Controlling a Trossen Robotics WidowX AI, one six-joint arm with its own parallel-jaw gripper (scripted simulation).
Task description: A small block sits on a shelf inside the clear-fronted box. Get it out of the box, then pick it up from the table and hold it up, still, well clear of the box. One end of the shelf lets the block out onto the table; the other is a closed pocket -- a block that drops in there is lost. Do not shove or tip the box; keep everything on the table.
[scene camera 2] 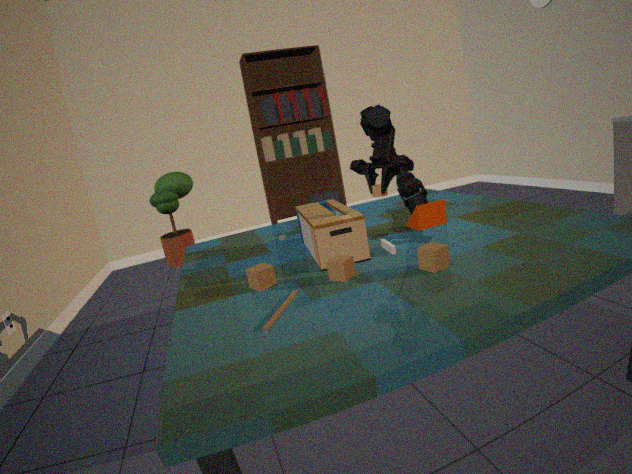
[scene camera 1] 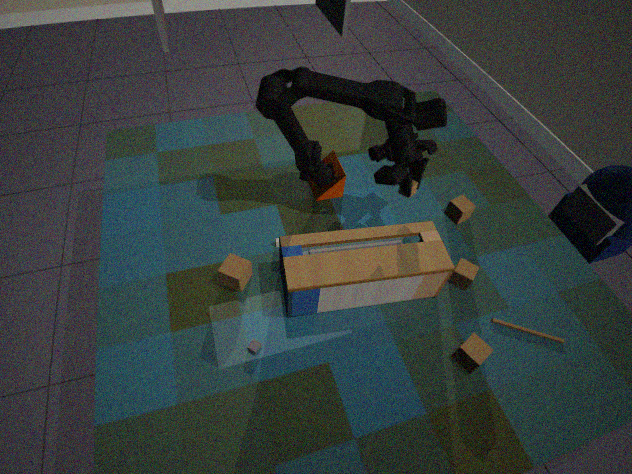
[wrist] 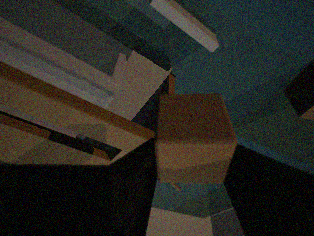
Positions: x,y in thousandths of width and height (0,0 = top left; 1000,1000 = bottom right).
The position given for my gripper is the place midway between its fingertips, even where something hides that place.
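There's a box you'd see in the wrist view (260,413), in scene camera 1 (517,573) and in scene camera 2 (520,482). My gripper is there as well, in the wrist view (597,617), in scene camera 1 (653,406) and in scene camera 2 (597,408).
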